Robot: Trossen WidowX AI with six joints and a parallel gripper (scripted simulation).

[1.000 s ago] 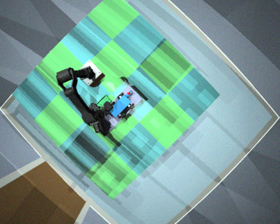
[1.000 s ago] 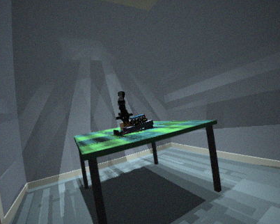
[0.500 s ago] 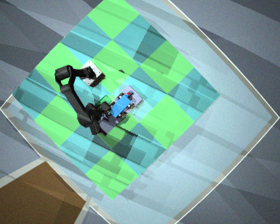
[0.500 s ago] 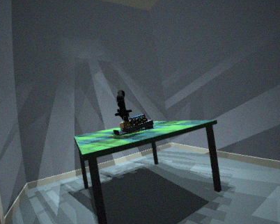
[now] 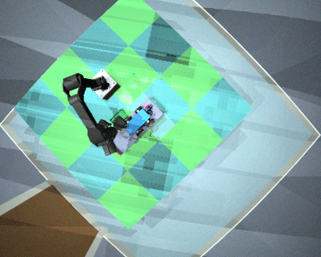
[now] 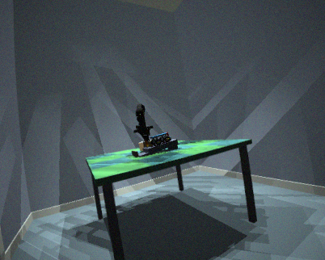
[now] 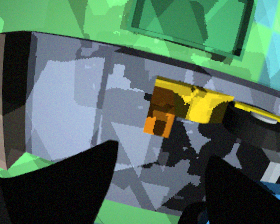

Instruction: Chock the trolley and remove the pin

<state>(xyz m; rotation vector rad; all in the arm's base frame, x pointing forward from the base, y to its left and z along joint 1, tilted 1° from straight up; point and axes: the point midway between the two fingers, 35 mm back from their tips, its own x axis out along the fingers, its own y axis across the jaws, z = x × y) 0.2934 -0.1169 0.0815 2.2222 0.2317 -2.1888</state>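
Now: gripper tip 2 cm short of the stop pin, 23 cm to the right of it and 2 cm above it. Also, from my gripper tip: blue trolley 4 cm ahead, 12 cm to the left, 3 cm below; then yellow chock 1 cm behind, 2 cm to the left, 7 cm below; then ramp 4 cm ahead, 12 cm to the left, 10 cm below.
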